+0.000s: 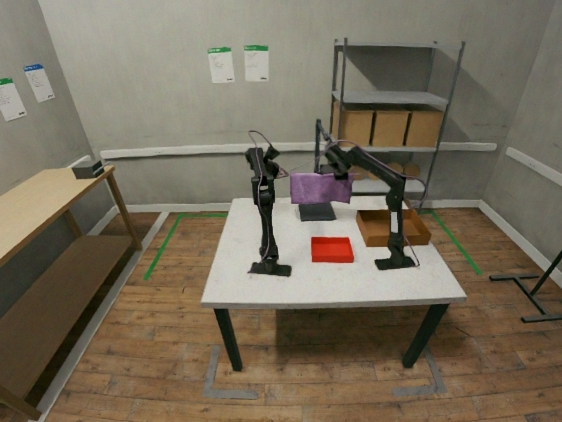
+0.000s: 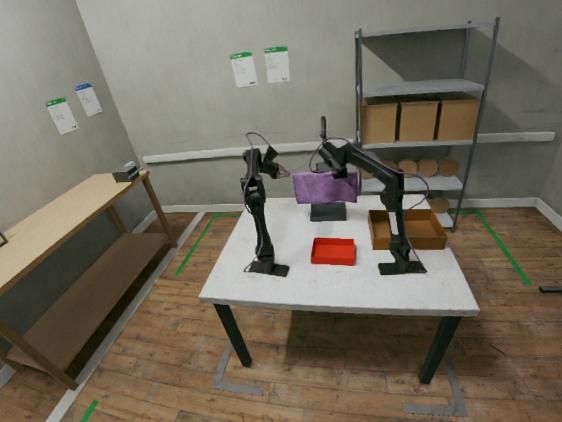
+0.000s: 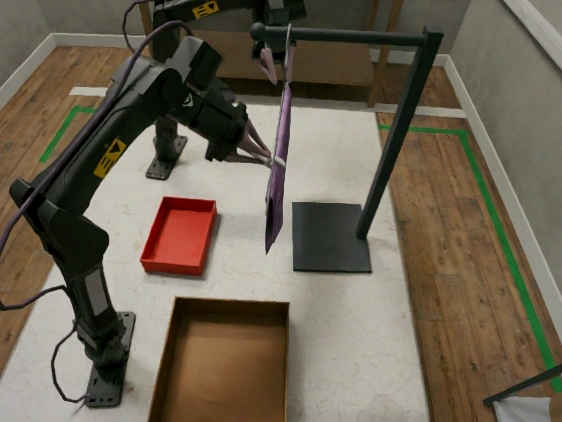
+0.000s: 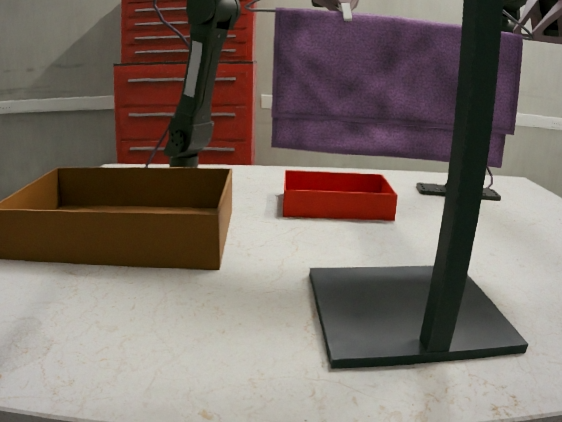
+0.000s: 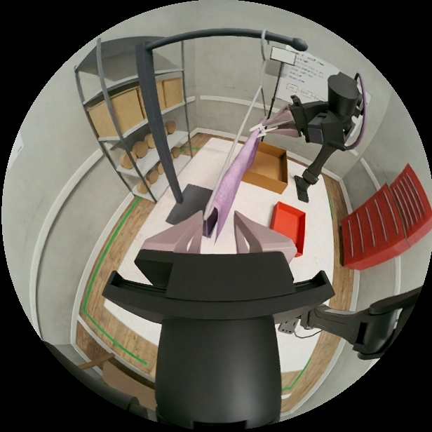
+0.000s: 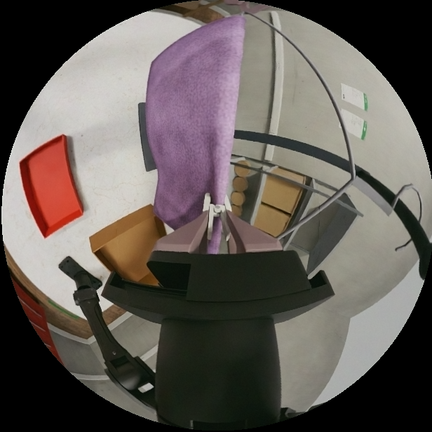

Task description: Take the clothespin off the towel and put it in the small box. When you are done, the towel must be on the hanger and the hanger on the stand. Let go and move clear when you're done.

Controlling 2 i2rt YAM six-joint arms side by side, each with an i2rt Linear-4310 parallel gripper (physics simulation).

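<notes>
The purple towel (image 1: 320,188) (image 3: 281,135) (image 4: 370,80) (image 6: 195,110) hangs folded over the grey hanger (image 5: 236,145) (image 6: 330,100). The hanger's hook is over the arm of the dark stand (image 3: 400,125) (image 4: 460,150). The white clothespin (image 3: 278,161) (image 4: 346,11) (image 5: 260,130) is at the towel's upper edge. My right gripper (image 6: 217,214) is shut on its handles; whether its jaws still grip the cloth is unclear. My left gripper (image 5: 217,215) is open, its fingers either side of the towel and hanger's end, not pressing on them. The small red box (image 1: 332,250) (image 3: 181,235) is on the table, empty.
A larger brown box (image 1: 370,235) (image 3: 288,350) stands on the white table (image 1: 300,290), beside the right arm's base. The stand's base plate (image 3: 327,240) lies beyond the red box. A shelf rack (image 1: 343,75) is behind the table.
</notes>
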